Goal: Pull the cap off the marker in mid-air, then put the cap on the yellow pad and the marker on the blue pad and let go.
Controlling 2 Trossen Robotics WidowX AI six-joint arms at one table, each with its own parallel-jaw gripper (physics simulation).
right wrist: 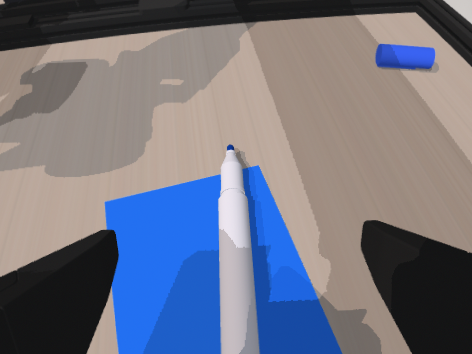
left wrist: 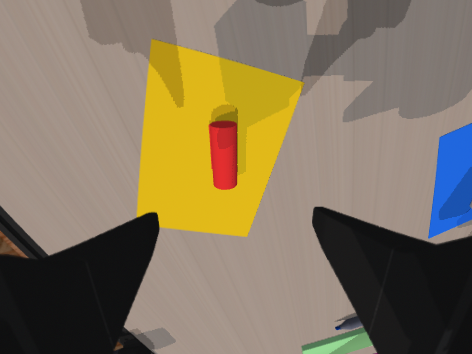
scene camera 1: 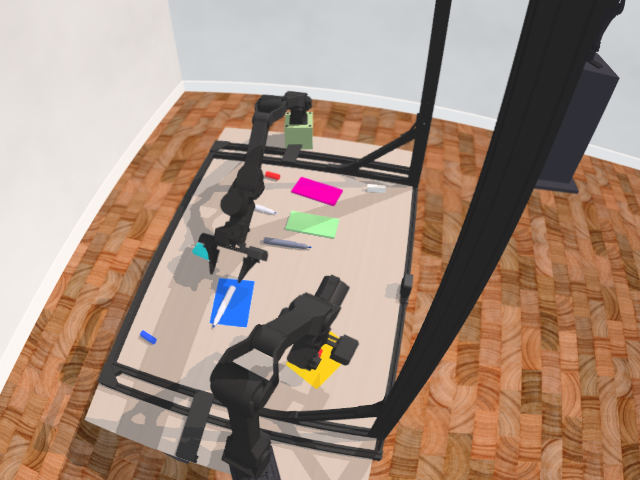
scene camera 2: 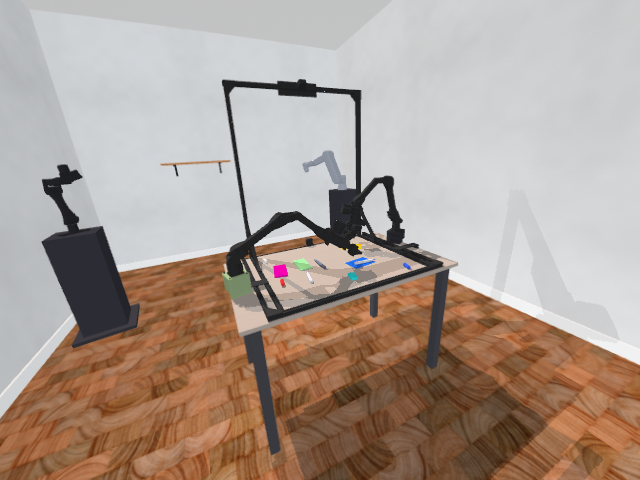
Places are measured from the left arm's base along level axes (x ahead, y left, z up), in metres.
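Pixels of known places: left gripper, fingertip midpoint: (left wrist: 236, 218); right gripper, fingertip midpoint: (right wrist: 240, 239) (scene camera 1: 224, 278) (scene camera 2: 358, 251); left arm's base, origin of the base link: (scene camera 1: 251, 463) (scene camera 2: 395, 229); right arm's base, origin of the base link: (scene camera 1: 298, 119) (scene camera 2: 235, 273).
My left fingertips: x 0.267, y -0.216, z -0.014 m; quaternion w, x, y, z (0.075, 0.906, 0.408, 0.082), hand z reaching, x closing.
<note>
Ahead of a thing's pixels: the offset from my left fingertips to its top centre.
The red cap @[dx -0.006, dy +0.003, dz -0.055 m] (scene camera 1: 320, 353) (left wrist: 224, 157) lies on the yellow pad @[dx -0.006, dy -0.009, dz -0.073 m] (scene camera 1: 316, 374) (left wrist: 175, 175). My left gripper (scene camera 1: 326, 356) (left wrist: 236, 218) is open and empty above the yellow pad, apart from the cap. The white marker @[dx +0.196, dy +0.210, dz -0.056 m] (scene camera 1: 223, 305) (right wrist: 234, 240) lies uncapped on the blue pad @[dx +0.212, dy +0.183, dz -0.073 m] (scene camera 1: 242, 310) (left wrist: 455, 170) (right wrist: 165, 225), its blue tip sticking out past the pad's edge. My right gripper (scene camera 1: 225, 276) (right wrist: 240, 239) is open and empty above the marker's rear end, with a finger on each side of it. The marker's rear end is out of the right wrist view.
A dark marker @[dx +0.364, dy -0.009, dz -0.055 m] (scene camera 1: 285, 242), a green pad @[dx +0.421, dy -0.098, dz -0.066 m] (scene camera 1: 312, 224) and a magenta pad @[dx +0.556, dy -0.148, dz -0.066 m] (scene camera 1: 316, 191) lie beyond the blue pad. Another white marker @[dx +0.528, dy +0.049, dz -0.057 m] (scene camera 1: 265, 209) lies partly behind the right arm. A blue cap @[dx +0.142, dy +0.441, dz -0.053 m] (scene camera 1: 148, 336) (right wrist: 406, 56) and a teal piece @[dx +0.401, dy +0.244, dz -0.059 m] (scene camera 1: 200, 251) lie near the left frame edge.
</note>
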